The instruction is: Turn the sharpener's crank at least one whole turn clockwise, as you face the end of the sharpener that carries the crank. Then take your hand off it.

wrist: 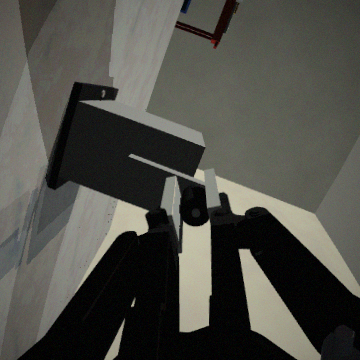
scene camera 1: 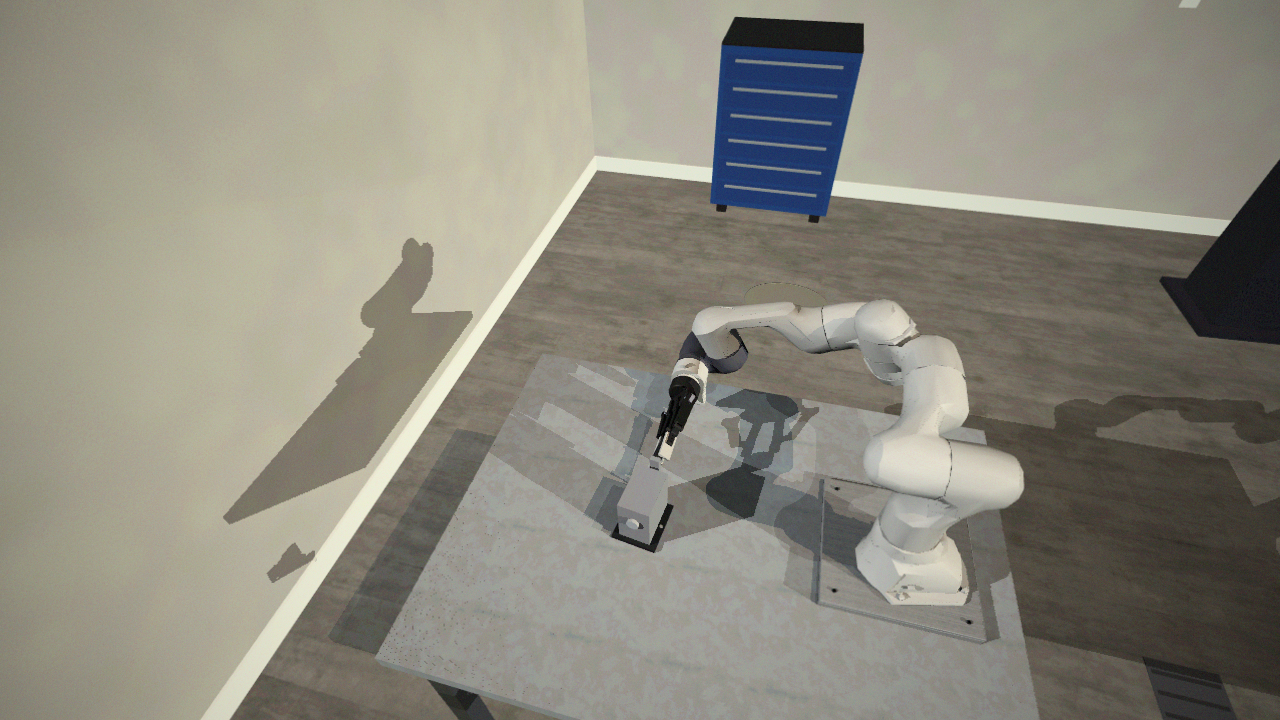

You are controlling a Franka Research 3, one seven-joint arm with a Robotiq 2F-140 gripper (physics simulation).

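The sharpener is a grey box on a black base plate on the table. Its crank end faces my gripper. The crank's thin arm runs across that end, to the right in the wrist view, and carries a black round knob. My gripper is nearly closed, with one light finger pad on each side of the knob, and appears shut on it. Any thin gap beside the knob is hard to tell. In the scene view the fingers hide most of the crank.
The grey table bears the robot's mounting plate at the right. A blue drawer cabinet stands by the back wall, a dark object at the far right. A red frame shows at the top of the wrist view.
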